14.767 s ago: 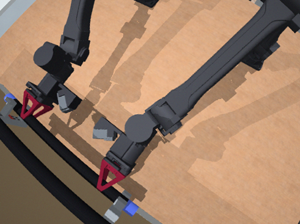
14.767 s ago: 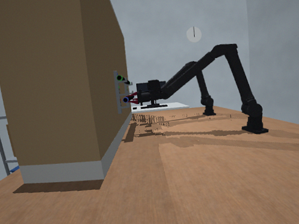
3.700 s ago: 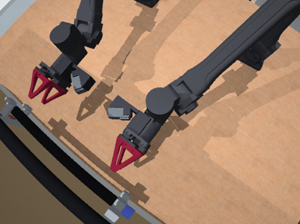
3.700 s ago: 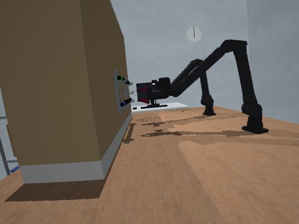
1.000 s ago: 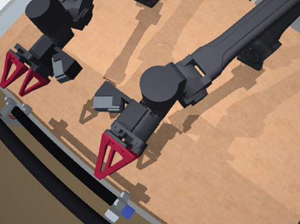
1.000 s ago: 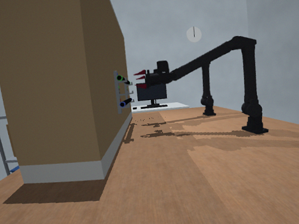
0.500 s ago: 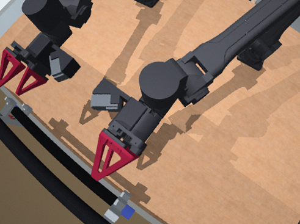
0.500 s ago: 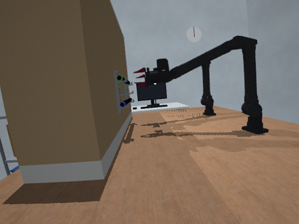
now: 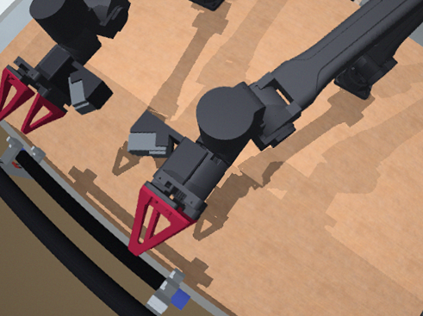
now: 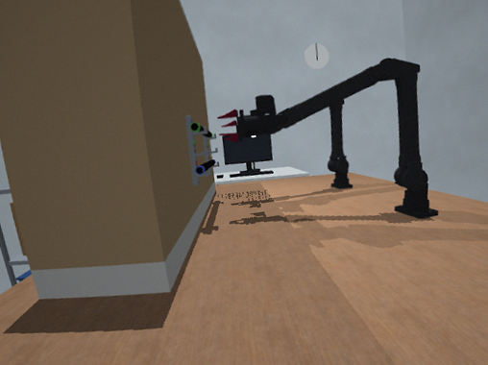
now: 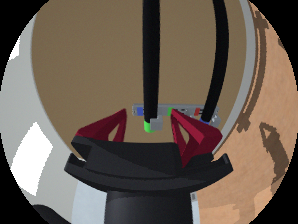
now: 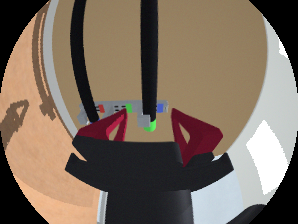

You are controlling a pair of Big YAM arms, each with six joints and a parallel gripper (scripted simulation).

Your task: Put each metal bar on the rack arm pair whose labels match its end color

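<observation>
Right now the green-ended bar is 80 mm ahead of my left hand and 150 mm to the right of it. Round my left hand: brown wall (270 mm ahead, 130 mm to the right, 80 mm above); then blue-ended bar (80 mm ahead, 150 mm to the right, 150 mm below).
The green-ended bar lies 8 cm ahead of my right hand and 15 cm to the left of it. The rest, counted from my right hand: brown wall 27 cm ahead, 16 cm to the left, 8 cm above; blue-ended bar 8 cm ahead, 15 cm to the left, 15 cm below.
</observation>
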